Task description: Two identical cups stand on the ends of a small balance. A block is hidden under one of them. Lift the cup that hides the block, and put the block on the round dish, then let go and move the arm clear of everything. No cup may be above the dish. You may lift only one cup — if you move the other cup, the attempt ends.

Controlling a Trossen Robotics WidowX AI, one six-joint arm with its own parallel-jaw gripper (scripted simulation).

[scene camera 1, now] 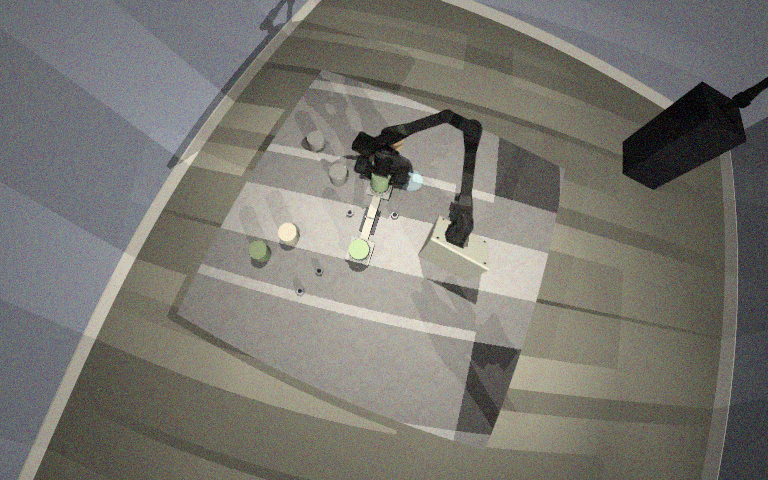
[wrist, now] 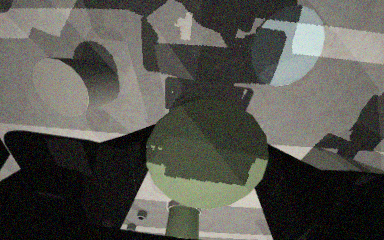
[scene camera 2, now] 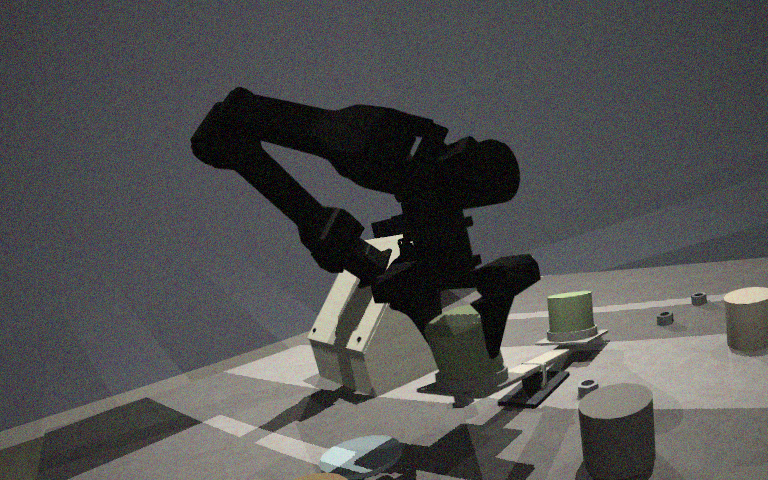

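Note:
My gripper is visible, also in the wrist view and scene camera 1. A balance and a pale blue round dish are visible to me as well.

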